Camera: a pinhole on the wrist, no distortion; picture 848 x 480 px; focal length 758.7 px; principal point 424.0 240.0 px. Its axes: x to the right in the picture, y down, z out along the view. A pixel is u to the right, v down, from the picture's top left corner.
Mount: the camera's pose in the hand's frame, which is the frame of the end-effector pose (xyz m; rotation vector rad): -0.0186 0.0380 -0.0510 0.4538 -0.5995 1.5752
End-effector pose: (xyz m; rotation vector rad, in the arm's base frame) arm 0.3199 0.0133 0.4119 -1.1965 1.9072 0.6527
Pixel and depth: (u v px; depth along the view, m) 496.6 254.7 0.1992
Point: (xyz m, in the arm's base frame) 0.4328 0.0889 0.3750
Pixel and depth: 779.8 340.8 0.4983
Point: 0.5985 0.4010 0.2543
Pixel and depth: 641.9 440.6 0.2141
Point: 0.4383 0.1514 0.4045
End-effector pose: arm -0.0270 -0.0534 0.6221 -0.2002 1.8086 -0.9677
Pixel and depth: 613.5 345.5 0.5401
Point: 0.3563 -0.3382 0.7896
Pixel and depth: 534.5 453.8 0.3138
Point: 0.1760 -0.1757 0.7688
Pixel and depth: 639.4 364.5 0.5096
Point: 0.3515 -0.3071 0.7795
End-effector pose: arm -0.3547 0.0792 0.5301 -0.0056 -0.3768 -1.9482
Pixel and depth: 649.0 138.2 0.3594
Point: -0.4940 0.1965 0.7893
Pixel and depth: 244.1 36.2 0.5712
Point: -0.8302 0.2130 0.7545
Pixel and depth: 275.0 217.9 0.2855
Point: -0.5334 0.2006 0.6105
